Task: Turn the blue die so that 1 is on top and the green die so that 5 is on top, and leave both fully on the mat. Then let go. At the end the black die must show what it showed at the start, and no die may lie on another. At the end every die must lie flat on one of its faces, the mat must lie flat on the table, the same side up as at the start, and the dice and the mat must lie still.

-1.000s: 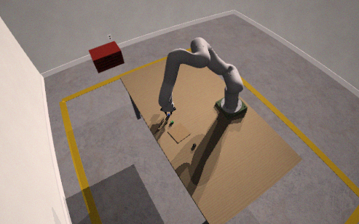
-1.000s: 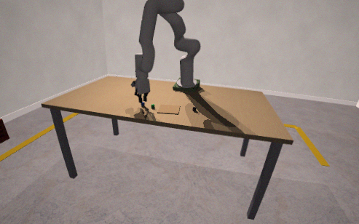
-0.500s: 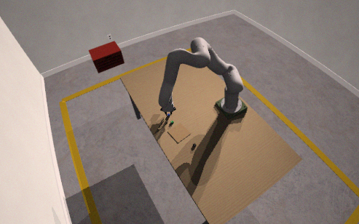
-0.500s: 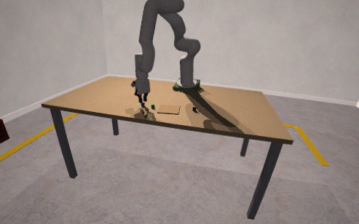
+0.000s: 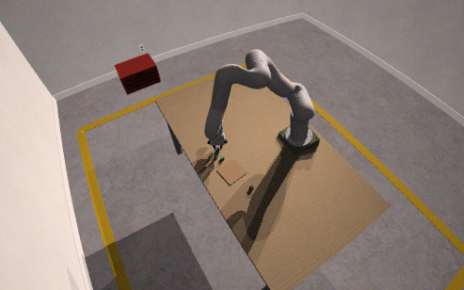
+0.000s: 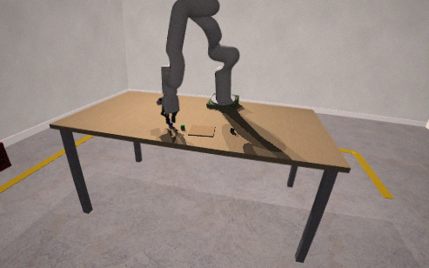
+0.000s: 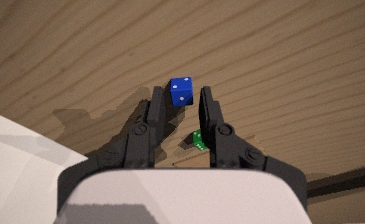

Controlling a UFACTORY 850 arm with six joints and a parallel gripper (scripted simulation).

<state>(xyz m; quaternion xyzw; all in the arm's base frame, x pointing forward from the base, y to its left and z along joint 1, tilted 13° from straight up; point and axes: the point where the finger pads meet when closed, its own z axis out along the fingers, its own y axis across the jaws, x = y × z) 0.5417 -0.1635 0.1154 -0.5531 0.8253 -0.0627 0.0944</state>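
Now: the blue die 3 cm below my hand. Round my hand: mat 1 cm behind, 20 cm to the left, 4 cm below; black die 7 cm behind, 36 cm to the left, 3 cm below; green die 8 cm to the left, 3 cm below.
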